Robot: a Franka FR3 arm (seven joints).
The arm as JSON. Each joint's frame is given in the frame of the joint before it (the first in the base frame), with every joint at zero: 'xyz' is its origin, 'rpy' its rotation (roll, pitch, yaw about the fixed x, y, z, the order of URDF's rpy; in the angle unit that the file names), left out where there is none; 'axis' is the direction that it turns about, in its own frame. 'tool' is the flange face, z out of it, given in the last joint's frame.
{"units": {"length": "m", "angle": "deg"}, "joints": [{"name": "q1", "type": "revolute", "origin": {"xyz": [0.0, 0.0, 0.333]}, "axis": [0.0, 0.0, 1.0]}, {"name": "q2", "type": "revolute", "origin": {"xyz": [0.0, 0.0, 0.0]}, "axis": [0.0, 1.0, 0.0]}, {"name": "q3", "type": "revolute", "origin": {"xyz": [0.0, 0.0, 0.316]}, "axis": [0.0, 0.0, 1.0]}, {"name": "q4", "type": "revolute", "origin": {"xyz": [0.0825, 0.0, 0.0]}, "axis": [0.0, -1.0, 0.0]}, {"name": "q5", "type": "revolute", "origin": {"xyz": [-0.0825, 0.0, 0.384]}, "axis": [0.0, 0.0, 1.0]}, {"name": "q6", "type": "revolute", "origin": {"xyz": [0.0, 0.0, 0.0]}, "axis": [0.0, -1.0, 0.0]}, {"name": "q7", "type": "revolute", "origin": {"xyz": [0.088, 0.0, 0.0]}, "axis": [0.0, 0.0, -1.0]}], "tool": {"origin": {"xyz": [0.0, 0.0, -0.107], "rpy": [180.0, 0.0, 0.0]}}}
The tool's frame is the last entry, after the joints.
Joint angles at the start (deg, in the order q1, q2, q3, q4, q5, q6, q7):
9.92, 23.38, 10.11, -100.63, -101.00, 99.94, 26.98
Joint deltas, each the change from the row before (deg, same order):
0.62, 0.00, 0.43, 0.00, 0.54, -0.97, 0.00
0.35, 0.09, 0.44, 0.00, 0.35, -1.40, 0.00
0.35, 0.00, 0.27, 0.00, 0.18, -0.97, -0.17
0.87, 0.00, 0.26, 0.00, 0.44, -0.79, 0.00
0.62, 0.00, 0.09, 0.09, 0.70, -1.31, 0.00
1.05, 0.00, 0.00, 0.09, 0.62, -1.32, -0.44
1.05, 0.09, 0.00, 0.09, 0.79, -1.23, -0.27
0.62, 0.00, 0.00, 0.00, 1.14, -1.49, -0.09
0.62, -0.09, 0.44, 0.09, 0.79, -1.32, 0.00
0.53, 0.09, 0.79, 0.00, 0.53, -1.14, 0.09
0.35, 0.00, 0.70, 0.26, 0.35, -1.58, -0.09
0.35, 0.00, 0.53, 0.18, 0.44, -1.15, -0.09
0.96, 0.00, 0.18, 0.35, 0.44, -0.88, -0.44
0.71, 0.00, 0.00, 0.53, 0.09, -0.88, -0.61
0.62, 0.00, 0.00, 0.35, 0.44, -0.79, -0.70
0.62, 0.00, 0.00, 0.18, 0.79, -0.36, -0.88
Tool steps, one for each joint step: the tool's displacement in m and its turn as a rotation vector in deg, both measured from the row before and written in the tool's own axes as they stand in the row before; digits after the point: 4 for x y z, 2 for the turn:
0.0023, 0.0006, -0.0093, 0.07, -0.08, 0.15
0.0007, 0.0000, -0.0058, -0.22, -0.63, 0.03
0.0006, 0.0009, -0.0049, -0.25, -0.34, -0.11
0.0025, 0.0006, -0.0108, -0.01, 0.21, 0.09
0.0000, 0.0011, -0.0056, -0.03, -0.79, 0.17
0.0011, 0.0013, -0.0095, -0.18, -0.42, -0.30
0.0010, 0.0000, -0.0096, 0.05, -0.42, -0.22
-0.0016, -0.0004, -0.0046, 0.29, -1.22, -0.06
-0.0003, 0.0019, -0.0091, 0.15, -0.51, 0.22
0.0007, -0.0005, -0.0118, 0.14, 0.03, 0.06
-0.0004, 0.0031, -0.0081, -0.23, -0.58, 0.22
-0.0004, 0.0019, -0.0072, 0.00, -0.39, 0.11
0.0007, 0.0030, -0.0109, -0.03, 0.11, -0.11
0.0006, 0.0049, -0.0063, -0.34, -0.18, -0.09
-0.0002, 0.0028, -0.0055, 0.02, -0.32, -0.40
-0.0002, 0.0004, -0.0063, 0.51, -0.05, -0.80

